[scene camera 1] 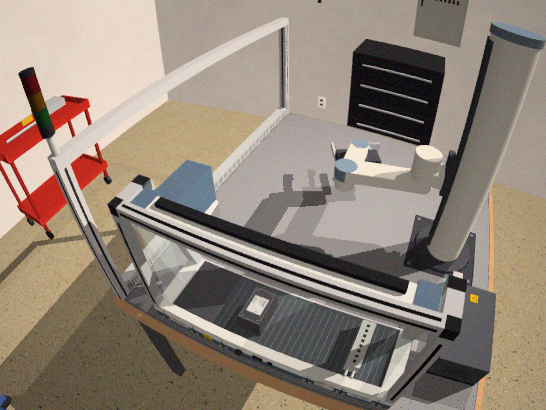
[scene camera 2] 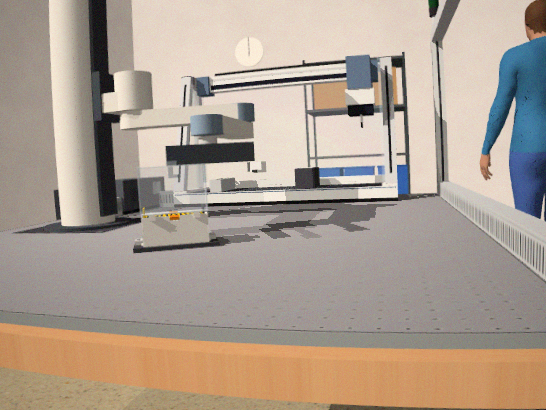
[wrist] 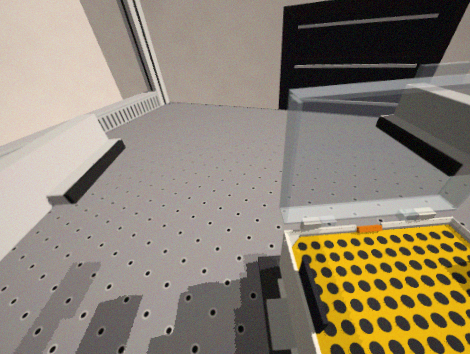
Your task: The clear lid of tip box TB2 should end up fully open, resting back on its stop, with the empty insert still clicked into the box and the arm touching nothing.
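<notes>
Tip box TB2 is white and stands on a dark base plate. Its yellow insert with dark holes sits in the box, with an orange tab at the hinge side. The near end is cut off in the wrist view. The clear lid stands roughly upright on its hinges; whether it rests on its stop cannot be told. My gripper is open and empty, above the box. Its right finger overlaps the lid in the wrist view; contact cannot be told. The arm largely hides the box in scene camera 1.
The arm's column stands beside the box. A gantry frame with a dark block stands across the table. A black drawer cabinet is behind the table. A person stands beyond the side rail.
</notes>
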